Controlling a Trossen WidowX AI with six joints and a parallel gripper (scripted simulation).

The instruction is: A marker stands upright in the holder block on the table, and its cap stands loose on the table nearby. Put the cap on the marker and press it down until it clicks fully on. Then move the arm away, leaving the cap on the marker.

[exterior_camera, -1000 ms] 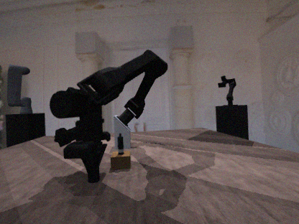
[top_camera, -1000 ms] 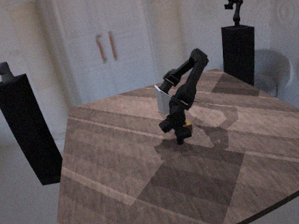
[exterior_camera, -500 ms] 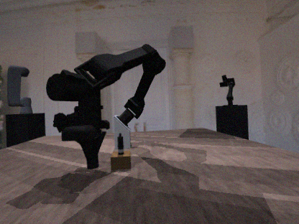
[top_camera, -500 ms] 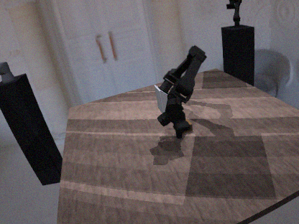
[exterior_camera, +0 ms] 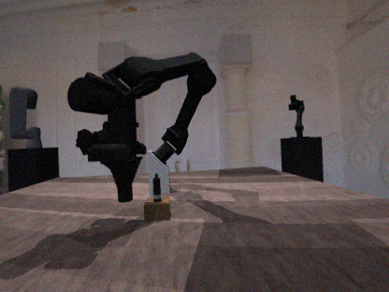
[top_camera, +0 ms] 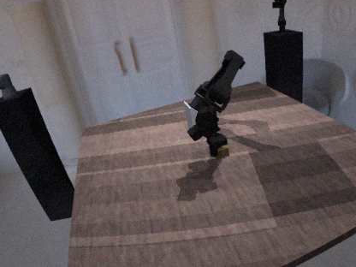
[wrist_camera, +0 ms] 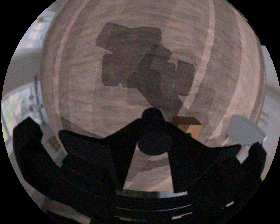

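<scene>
Right now the tan holder block is 9 cm behind my gripper tip, 7 cm below it and 5 cm to the left of it. From my gripper tip the other things lie so: dark marker cap (1 cm above).
</scene>
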